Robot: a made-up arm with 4 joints.
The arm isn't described. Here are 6 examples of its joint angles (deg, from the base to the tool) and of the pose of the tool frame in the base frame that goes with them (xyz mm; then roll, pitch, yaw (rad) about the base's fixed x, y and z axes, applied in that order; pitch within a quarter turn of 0, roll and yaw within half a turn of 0).
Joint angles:
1: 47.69 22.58 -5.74 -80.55
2: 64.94 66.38 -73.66 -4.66
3: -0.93 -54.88 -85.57 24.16
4: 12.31 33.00 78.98 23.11
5: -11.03 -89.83 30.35 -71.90
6: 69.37 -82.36 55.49 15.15
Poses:
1: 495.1 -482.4 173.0 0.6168 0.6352 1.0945
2: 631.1 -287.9 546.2 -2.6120 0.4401 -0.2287
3: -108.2 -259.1 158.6 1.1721 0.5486 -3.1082
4: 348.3 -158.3 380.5 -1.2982 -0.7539 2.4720
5: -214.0 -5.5 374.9 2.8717 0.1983 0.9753
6: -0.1 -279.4 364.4 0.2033 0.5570 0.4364
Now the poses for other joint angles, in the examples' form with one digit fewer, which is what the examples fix.
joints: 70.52 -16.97 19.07 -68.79
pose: 188 -586 230 0.920 0.792 0.901
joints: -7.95 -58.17 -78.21 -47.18
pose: -86 -302 112 1.954 0.680 2.606
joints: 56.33 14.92 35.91 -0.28
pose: 376 -330 264 -0.149 0.367 1.732
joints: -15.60 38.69 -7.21 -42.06
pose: 581 -58 234 0.069 -0.379 1.395
